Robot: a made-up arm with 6 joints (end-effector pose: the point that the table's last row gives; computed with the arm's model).
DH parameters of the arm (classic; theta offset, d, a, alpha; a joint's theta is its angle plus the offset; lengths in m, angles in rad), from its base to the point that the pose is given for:
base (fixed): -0.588 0 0.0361 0
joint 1: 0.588 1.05 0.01 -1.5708
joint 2: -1.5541 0 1.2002 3.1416
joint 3: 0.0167 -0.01 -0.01 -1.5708
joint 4: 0 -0.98 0 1.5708
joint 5: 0 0.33 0.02 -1.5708
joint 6: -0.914 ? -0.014 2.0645
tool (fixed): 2.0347 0.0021 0 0
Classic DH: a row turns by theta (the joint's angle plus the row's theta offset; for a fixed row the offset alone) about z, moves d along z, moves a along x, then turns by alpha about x.
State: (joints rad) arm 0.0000 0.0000 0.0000 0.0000 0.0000 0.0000
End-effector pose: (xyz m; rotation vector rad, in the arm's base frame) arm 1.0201 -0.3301 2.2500 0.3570 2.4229 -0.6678
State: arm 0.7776 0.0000 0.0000 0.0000 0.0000 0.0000
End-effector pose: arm 0.9530 0.4536 2.2500 -0.5676 2.2944 -0.3075
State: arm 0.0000 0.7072 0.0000 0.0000 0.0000 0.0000
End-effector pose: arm 1.5647 -0.3301 1.3255 -0.1197 -2.9404 0.8662
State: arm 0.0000 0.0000 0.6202 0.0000 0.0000 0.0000
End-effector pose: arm 0.8413 -0.3301 2.8080 0.4819 1.8314 -0.4671
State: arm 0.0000 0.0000 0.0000 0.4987 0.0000 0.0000
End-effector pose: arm 1.0201 -0.2863 2.4019 0.1494 2.1574 -1.2304
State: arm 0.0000 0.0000 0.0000 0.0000 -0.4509 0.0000
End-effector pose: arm 1.0264 -0.3301 2.2577 0.2228 2.8459 -0.8194
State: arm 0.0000 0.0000 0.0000 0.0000 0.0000 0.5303
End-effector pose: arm 1.0201 -0.3365 2.2464 0.1360 2.1368 -1.2638
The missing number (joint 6, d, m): 0.021
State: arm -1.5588 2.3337 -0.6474 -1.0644 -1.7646 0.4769
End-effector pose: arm -0.1359 0.1377 0.3303 0.1622 0.3975 -2.5911
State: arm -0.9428 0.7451 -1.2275 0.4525 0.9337 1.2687
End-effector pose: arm 0.1291 -0.6634 0.9835 0.6333 -2.3489 1.6125
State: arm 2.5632 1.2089 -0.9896 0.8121 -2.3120 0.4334
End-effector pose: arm -0.4782 0.5581 0.5111 -0.8447 1.6751 2.2791
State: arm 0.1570 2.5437 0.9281 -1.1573 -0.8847 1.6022
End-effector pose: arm 0.3620 -0.1162 -0.9135 1.2971 -1.9626 -0.0481
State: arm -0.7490 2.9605 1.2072 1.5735 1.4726 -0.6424
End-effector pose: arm 0.2691 -0.2522 -1.1338 -0.4699 2.8377 0.5408
